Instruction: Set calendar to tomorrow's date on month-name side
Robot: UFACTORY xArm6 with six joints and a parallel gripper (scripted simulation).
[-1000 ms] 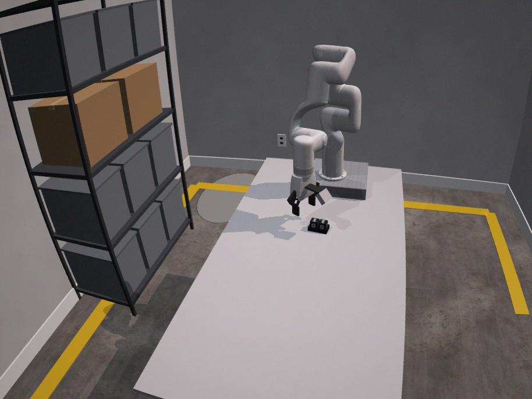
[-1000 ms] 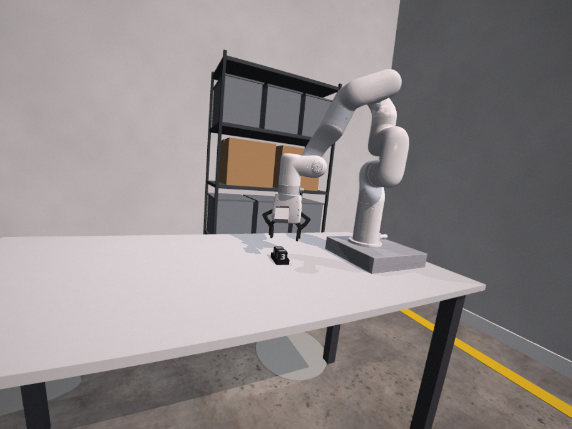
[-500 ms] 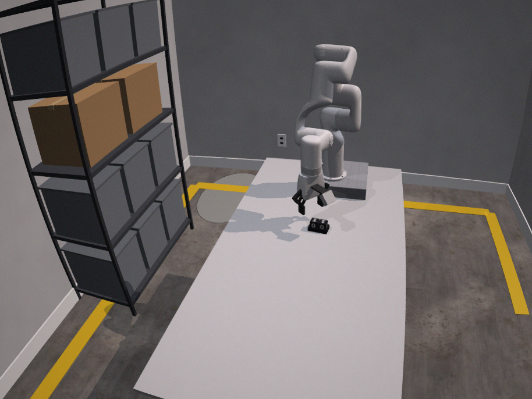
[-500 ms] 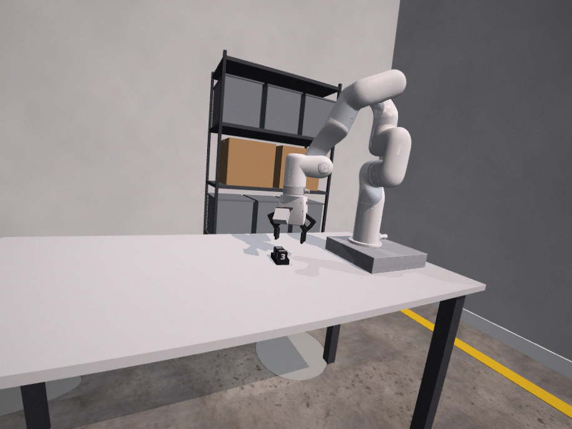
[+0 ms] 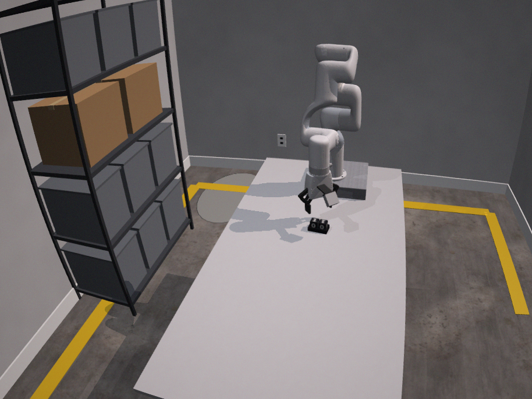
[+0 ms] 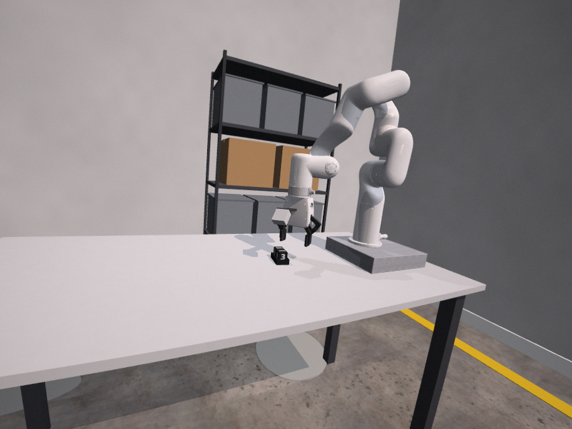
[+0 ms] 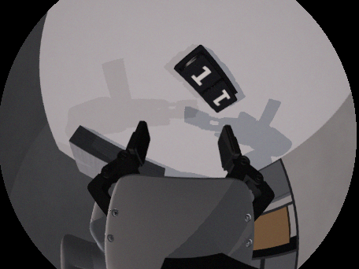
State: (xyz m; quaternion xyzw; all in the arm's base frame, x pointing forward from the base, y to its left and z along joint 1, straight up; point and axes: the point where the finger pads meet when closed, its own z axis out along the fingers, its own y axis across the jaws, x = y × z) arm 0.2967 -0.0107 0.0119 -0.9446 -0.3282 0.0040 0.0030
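My gripper is now 5 cm short of the black cube, 1 cm to the left of it and 4 cm above it.
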